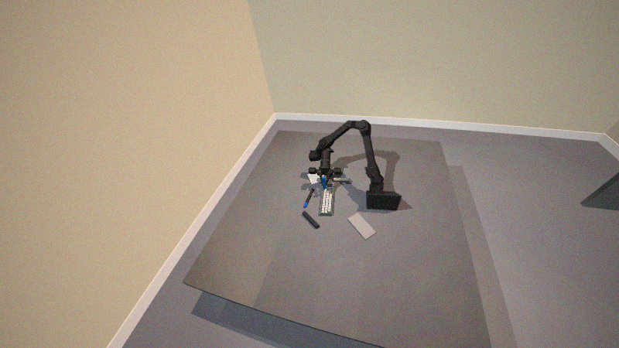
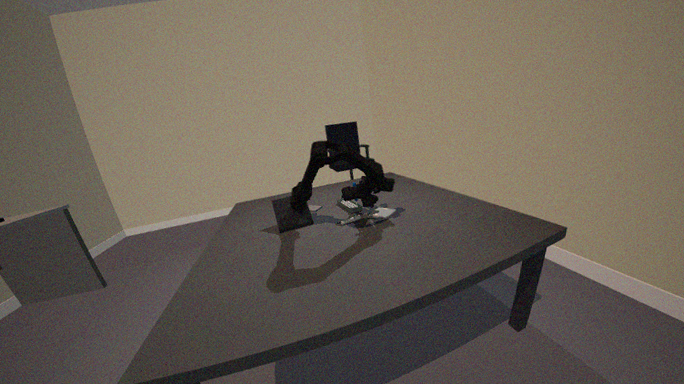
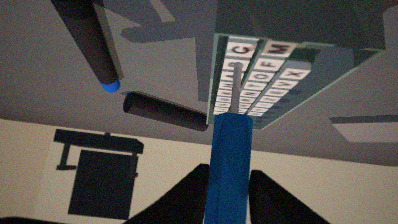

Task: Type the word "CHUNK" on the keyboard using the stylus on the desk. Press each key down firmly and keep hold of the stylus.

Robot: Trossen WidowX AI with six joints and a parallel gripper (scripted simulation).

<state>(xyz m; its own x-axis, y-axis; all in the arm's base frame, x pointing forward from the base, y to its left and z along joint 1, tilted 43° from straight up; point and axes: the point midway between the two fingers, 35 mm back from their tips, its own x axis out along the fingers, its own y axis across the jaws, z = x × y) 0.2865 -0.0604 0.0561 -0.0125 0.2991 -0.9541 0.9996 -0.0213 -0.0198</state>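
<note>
Now: gripper tip 10 mm above the blue stylus. From my gripper tip the other things lie so: blue pen: 100 mm ahead, 70 mm to the left, 70 mm below; then pale notepad: 130 mm to the right, 70 mm below, 70 mm ahead; then white cylinder: 120 mm to the right, 90 mm behind, 70 mm below.
</note>
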